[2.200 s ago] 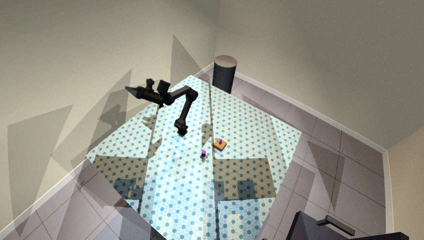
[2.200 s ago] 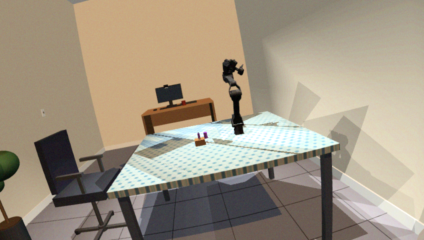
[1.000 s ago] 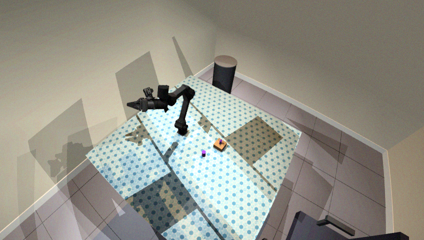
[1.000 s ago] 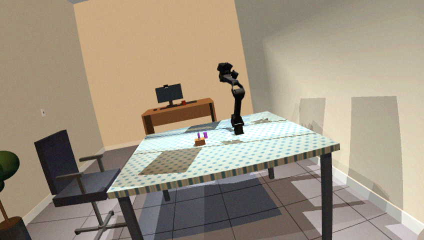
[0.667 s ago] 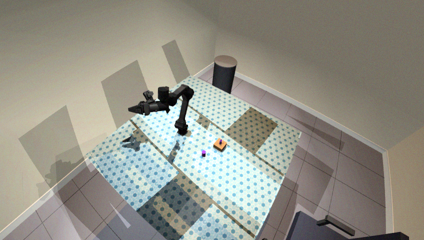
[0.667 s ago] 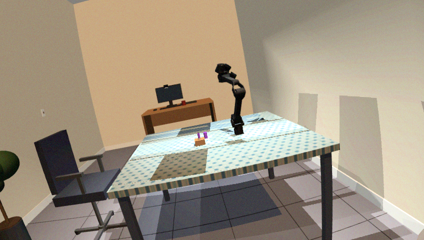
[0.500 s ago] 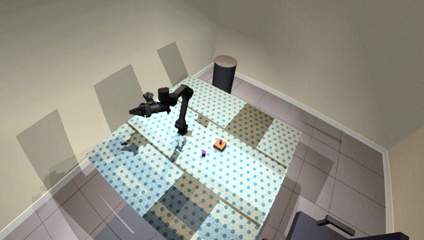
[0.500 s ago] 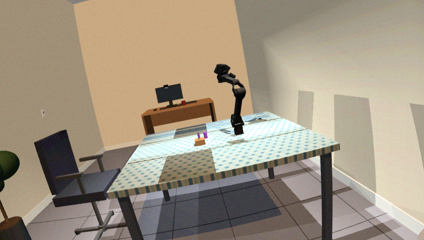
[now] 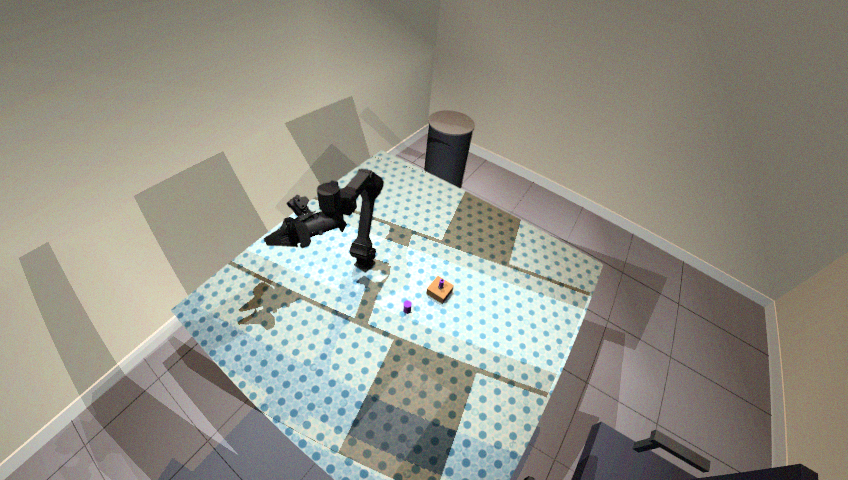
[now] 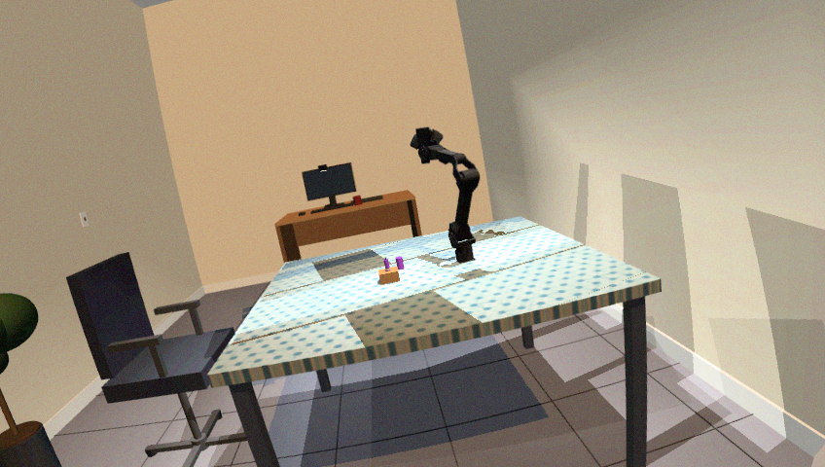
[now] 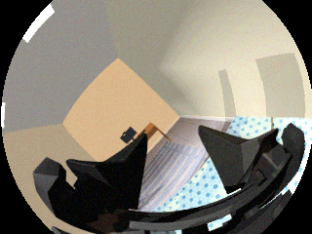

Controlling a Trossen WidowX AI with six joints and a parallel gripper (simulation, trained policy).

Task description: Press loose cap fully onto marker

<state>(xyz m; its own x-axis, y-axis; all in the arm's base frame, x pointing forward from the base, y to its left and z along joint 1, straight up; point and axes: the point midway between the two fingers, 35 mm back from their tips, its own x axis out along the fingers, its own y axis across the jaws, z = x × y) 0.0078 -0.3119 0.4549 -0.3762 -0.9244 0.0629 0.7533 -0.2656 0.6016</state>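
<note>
The purple cap is 270 mm ahead of my gripper tip, 280 mm to the left of it and 430 mm below it. Also, from my gripper tip: purple marker 320 mm ahead, 420 mm to the left, 390 mm below; then orange holder block 320 mm ahead, 420 mm to the left, 440 mm below.
</note>
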